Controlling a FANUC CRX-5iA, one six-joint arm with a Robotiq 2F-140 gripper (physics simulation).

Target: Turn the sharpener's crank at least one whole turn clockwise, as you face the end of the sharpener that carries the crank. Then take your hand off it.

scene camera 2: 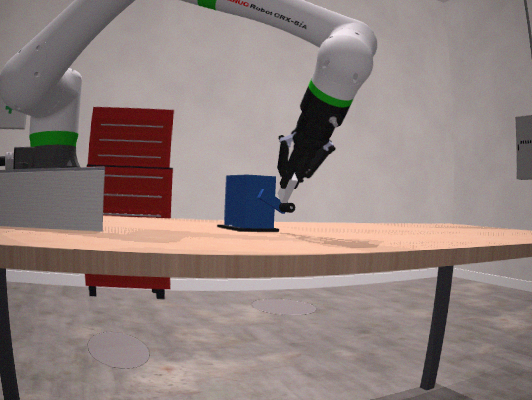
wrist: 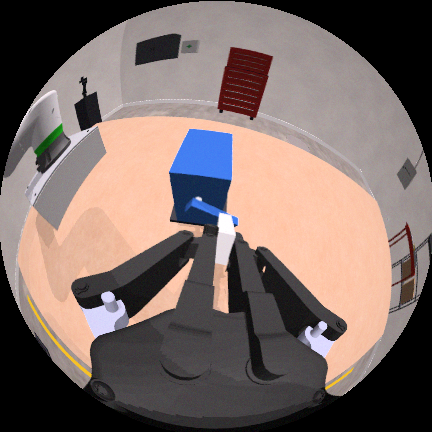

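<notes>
The blue box-shaped sharpener stands upright on its black base on the table. Its blue crank slants down toward the right in both views. The black handle at the crank's outer end shows in scene camera 2; in the wrist view the gripper hides it. My gripper is shut and empty, tilted, with its pale fingertips at the crank's outer end, right against or just above the handle. I cannot tell for sure whether they touch.
The wooden table carries the sharpener. The robot's grey pedestal stands at the left. A red drawer cabinet stands behind the table.
</notes>
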